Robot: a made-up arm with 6 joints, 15 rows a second.
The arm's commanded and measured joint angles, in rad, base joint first. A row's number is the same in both.
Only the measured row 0 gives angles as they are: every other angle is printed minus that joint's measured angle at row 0.
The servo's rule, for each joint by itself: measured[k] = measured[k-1] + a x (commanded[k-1-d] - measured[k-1]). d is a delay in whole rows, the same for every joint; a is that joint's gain. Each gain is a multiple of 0.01, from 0.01 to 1. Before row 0 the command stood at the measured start. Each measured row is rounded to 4 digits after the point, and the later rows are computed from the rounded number. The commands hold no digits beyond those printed.
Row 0, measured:
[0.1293 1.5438 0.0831 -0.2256 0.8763 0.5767]
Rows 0 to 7, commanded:
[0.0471 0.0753 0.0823 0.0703 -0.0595 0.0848]
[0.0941 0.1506 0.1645 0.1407 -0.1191 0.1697]
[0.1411 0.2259 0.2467 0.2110 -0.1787 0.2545]
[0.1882 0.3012 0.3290 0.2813 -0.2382 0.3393]
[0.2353 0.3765 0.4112 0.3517 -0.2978 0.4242]
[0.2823 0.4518 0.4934 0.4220 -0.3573 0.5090]
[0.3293 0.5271 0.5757 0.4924 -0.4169 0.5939]
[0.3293 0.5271 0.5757 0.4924 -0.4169 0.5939]
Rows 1 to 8, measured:
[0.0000 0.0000 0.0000 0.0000 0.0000 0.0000]
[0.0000 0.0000 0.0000 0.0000 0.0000 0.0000]
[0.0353 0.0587 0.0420 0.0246 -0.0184 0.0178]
[0.0794 0.1304 0.1045 0.0652 -0.0496 0.0497]
[0.1257 0.2049 0.1770 0.1162 -0.0896 0.0927]
[0.1726 0.2800 0.2545 0.1740 -0.1357 0.1445]
[0.2196 0.3553 0.3344 0.2362 -0.1860 0.2032]
[0.2666 0.4306 0.4155 0.3012 -0.2391 0.2674]
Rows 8 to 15, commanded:
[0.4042 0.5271 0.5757 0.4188 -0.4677 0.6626]
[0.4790 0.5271 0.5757 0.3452 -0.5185 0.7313]
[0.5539 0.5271 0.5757 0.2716 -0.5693 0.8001]
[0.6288 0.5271 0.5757 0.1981 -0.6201 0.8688]
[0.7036 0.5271 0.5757 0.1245 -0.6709 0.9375]
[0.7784 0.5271 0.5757 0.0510 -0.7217 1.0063]
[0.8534 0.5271 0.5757 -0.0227 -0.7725 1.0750]
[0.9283 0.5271 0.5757 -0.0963 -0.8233 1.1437]
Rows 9 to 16, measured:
[0.3136 0.5059 0.4972 0.3681 -0.2942 0.3360]
[0.3254 0.5224 0.5372 0.4116 -0.3322 0.3902]
[0.3845 0.5261 0.5568 0.4141 -0.3742 0.4474]
[0.4554 0.5269 0.5664 0.3900 -0.4189 0.5070]
[0.5293 0.5271 0.5711 0.3486 -0.4655 0.5686]
[0.6039 0.5271 0.5734 0.2959 -0.5134 0.6316]
[0.6787 0.5271 0.5746 0.2359 -0.5622 0.6958]
[0.7535 0.5271 0.5752 0.1712 -0.6116 0.7610]

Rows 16 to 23, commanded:
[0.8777 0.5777 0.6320 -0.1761 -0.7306 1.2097]
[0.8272 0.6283 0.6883 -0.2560 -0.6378 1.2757]
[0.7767 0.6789 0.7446 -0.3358 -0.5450 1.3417]
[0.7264 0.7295 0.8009 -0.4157 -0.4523 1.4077]
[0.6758 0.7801 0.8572 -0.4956 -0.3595 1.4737]
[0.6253 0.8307 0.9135 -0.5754 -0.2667 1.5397]
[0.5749 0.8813 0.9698 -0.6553 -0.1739 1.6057]
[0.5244 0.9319 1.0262 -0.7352 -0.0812 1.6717]
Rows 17 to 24, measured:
[0.8284 0.5271 0.5755 0.1033 -0.6615 0.8269]
[0.9033 0.5271 0.5756 0.0334 -0.7117 0.8934]
[0.8841 0.5666 0.6044 -0.0399 -0.7176 0.9598]
[0.8414 0.6147 0.6472 -0.1155 -0.6929 1.0261]
[0.7929 0.6648 0.6969 -0.1926 -0.6471 1.0924]
[0.7430 0.7153 0.7499 -0.2707 -0.5867 1.1586]
[0.6926 0.7658 0.8046 -0.3494 -0.5163 1.2248]
[0.6421 0.8164 0.8601 -0.4285 -0.4389 1.2909]

